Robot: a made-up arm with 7 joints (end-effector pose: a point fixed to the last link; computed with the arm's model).
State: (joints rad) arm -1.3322 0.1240 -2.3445 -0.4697 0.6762 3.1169 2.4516
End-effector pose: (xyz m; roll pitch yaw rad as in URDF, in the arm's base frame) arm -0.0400 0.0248 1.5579 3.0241 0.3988 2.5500
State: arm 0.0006 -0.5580 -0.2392 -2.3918 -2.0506 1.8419 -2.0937
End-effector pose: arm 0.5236 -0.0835 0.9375 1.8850 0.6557 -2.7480
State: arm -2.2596 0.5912 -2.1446 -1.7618 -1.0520 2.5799 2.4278
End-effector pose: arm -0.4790 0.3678 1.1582 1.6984 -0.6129 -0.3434
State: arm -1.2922 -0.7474 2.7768 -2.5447 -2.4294 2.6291 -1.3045
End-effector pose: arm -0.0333 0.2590 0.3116 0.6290 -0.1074 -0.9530
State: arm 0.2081 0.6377 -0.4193 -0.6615 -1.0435 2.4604 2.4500
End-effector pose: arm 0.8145 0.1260 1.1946 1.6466 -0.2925 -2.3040
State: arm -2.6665 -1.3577 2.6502 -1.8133 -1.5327 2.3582 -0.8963
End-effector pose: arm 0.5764 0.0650 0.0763 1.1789 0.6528 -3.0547
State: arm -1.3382 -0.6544 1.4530 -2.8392 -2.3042 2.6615 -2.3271
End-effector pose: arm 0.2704 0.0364 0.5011 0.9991 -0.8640 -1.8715
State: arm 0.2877 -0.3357 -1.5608 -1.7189 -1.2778 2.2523 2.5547
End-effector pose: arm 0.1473 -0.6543 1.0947 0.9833 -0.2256 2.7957
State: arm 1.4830 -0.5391 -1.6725 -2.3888 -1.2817 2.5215 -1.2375
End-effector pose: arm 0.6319 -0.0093 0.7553 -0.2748 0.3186 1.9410
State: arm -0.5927 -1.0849 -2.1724 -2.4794 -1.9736 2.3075 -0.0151
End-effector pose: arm -0.3547 -0.3728 0.4709 -0.1876 0.0246 -1.1652
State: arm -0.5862 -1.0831 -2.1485 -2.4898 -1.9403 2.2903 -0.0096
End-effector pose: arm -0.3484 -0.3828 0.4786 -0.1754 0.0236 -1.1705
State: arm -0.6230 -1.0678 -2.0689 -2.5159 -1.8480 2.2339 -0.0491
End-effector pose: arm -0.3519 -0.3939 0.5049 -0.1547 0.0434 -1.1794
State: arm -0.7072 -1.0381 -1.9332 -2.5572 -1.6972 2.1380 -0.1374
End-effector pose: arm -0.3623 -0.4008 0.5472 -0.1165 0.0886 -1.1802
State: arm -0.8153 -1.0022 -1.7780 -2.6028 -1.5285 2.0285 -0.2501
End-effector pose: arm -0.3711 -0.3988 0.5899 -0.0586 0.1474 -1.1598
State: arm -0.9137 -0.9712 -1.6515 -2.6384 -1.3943 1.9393 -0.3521
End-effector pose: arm -0.3761 -0.3904 0.6189 0.0021 0.1984 -1.1275
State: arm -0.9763 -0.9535 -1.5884 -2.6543 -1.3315 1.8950 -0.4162
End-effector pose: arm -0.3822 -0.3805 0.6313 0.0368 0.2259 -1.1065
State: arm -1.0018 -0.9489 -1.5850 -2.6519 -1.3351 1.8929 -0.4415
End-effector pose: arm -0.3922 -0.3717 0.6325 0.0360 0.2324 -1.1058
